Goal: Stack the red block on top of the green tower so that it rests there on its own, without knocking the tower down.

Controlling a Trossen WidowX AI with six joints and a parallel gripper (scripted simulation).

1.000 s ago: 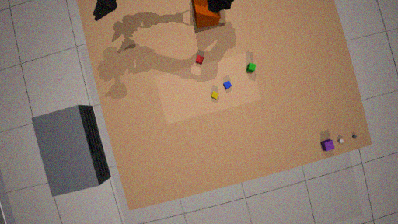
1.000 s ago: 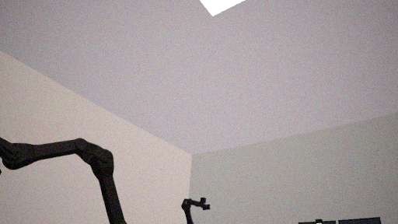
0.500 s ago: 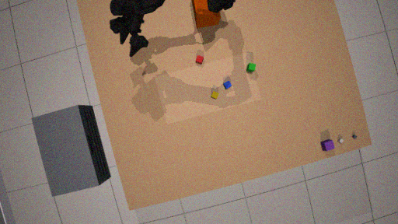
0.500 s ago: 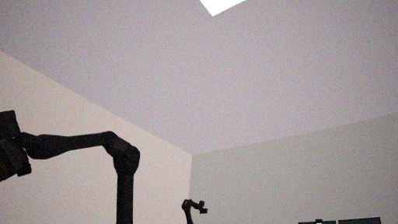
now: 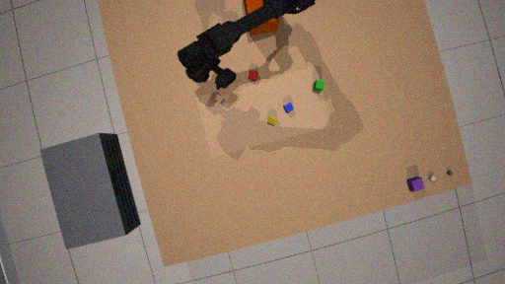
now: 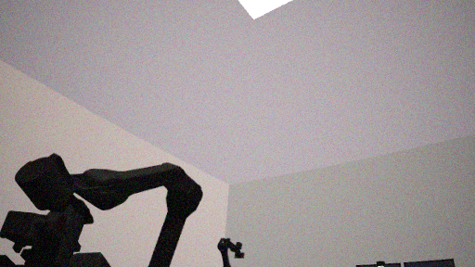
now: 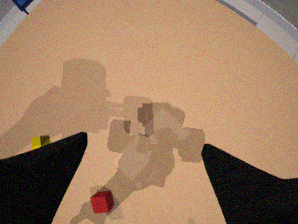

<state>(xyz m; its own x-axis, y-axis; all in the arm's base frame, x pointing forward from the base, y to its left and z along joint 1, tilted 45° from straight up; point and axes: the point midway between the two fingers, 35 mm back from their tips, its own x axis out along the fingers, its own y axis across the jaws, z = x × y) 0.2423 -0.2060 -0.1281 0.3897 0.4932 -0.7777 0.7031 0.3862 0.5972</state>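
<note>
Now: the red block 16 cm to the left of my gripper tip, 15 cm below it and 3 cm behind it. Also, from my gripper tip: blue block 28 cm to the left, 15 cm below, 11 cm ahead; then yellow block 21 cm to the left, 15 cm below, 15 cm ahead; then purple block 75 cm to the left, 46 cm ahead, 14 cm below.
</note>
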